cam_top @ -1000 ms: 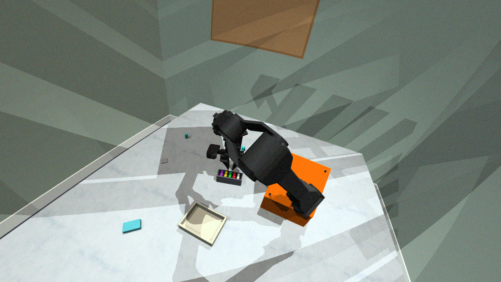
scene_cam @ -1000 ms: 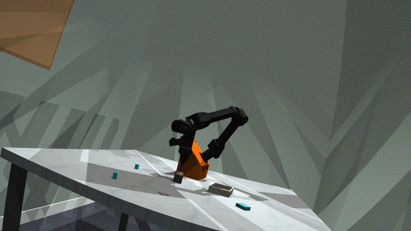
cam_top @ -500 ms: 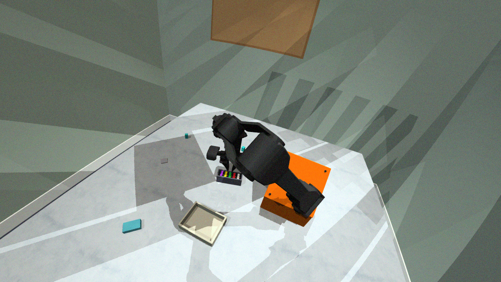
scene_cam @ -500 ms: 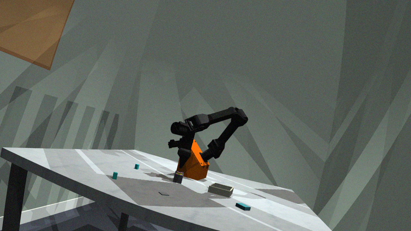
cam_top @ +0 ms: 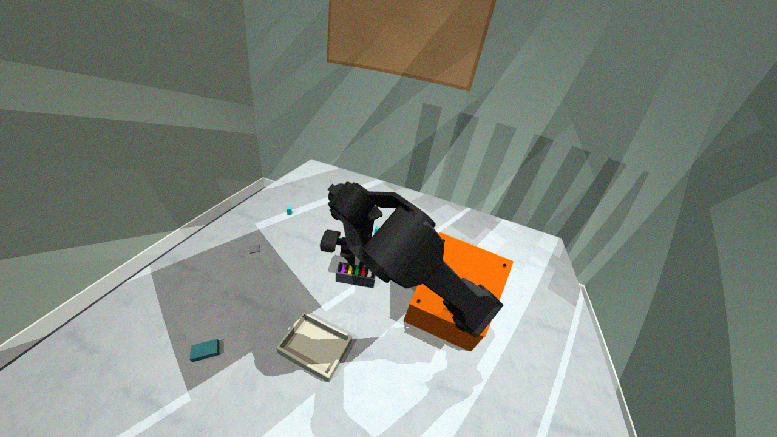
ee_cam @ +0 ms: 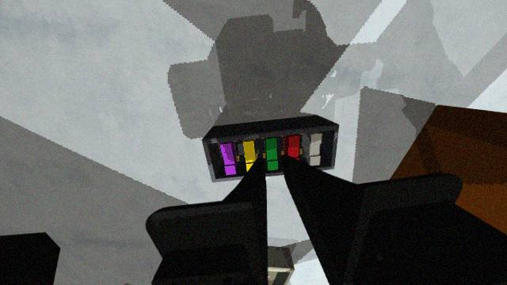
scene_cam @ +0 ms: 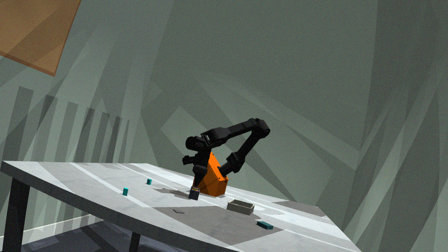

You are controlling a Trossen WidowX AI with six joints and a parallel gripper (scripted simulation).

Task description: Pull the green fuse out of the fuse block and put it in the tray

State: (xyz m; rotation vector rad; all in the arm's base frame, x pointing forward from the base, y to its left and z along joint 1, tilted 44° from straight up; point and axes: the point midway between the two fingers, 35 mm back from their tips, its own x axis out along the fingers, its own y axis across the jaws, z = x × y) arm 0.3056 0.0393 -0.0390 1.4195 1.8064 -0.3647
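My gripper tip is now 3 cm above the green fuse. The rest, counted from my gripper tip: small grey tile 32 cm ahead, 9 cm to the left, 5 cm below; flat teal block 37 cm to the left, 15 cm ahead, 5 cm below; beige tray 22 cm to the left, 5 cm below, 4 cm behind.
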